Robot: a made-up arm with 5 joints.
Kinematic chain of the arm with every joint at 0, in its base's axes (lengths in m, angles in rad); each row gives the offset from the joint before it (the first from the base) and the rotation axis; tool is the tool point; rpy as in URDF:
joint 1: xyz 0 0 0.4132 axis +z
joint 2: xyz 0 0 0 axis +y
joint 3: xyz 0.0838 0 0.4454 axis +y
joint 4: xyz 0.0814 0 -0.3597 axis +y
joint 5: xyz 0.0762 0 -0.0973 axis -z
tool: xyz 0 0 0 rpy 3.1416 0 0
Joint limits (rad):
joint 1: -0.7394..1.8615
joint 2: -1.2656..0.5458
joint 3: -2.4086..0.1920
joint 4: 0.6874..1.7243
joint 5: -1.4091..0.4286
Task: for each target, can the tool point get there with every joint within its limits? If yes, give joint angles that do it. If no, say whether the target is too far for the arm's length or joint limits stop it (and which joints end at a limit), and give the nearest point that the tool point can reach.
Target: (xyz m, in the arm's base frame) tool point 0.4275 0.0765 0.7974
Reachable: yes | joints 0.1770 -0.2275 -1.1782 1.3121 0.0349
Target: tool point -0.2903 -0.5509 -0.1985
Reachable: no: joint limits stop it (at a limit: joint 1, joint 2, joint 4) | nearest point 0.1687 -0.1539 0.2665 | short by 0.765 m
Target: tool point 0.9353 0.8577 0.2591
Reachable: no: too far | nearest point 0.5448 0.4996 0.5285 | short by 0.594 m
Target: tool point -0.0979 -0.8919 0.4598
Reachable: no: joint limits stop it (at a limit: joint 2, joint 3, joint 4) | nearest point -0.0778 -0.7084 1.0034 | short by 0.574 m
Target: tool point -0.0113 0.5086 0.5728
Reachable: yes | joints 1.5930 0.0947 -0.9816 1.1084 -0.3651
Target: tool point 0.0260 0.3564 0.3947
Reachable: yes | joints 1.4979 0.2889 -0.6436 1.4452 -0.6635
